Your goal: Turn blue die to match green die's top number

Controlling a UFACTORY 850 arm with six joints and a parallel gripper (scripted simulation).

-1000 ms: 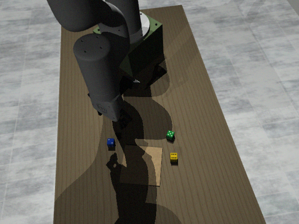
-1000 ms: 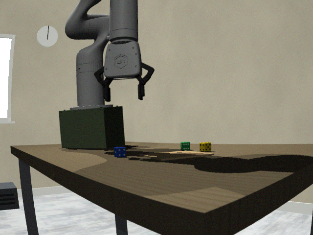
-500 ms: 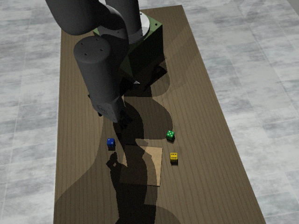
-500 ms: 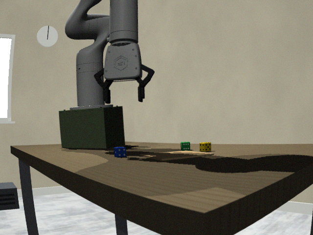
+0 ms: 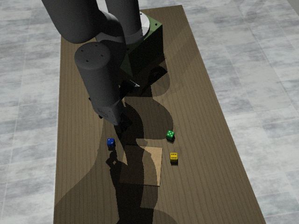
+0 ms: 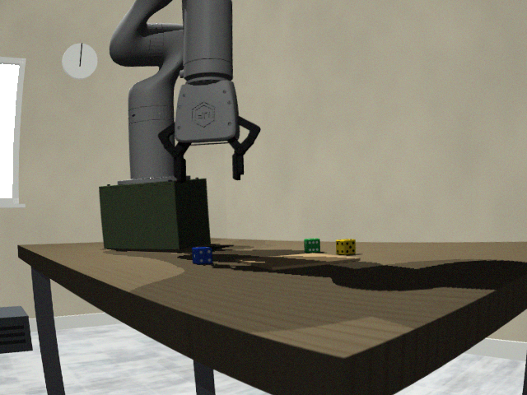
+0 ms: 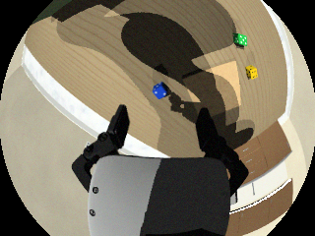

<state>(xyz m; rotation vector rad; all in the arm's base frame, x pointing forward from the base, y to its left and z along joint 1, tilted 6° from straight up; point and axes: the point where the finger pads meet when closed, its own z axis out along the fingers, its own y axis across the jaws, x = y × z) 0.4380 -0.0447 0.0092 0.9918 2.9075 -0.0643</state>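
Right now my hand is 130 mm above the blue die, 30 mm to the left of it and 20 mm short of it. Round my hand: tan mat (140 mm below, 110 mm ahead, 90 mm to the left); then yellow die (200 mm to the left, 130 mm below, 90 mm ahead); then green die (200 mm to the left, 130 mm below).
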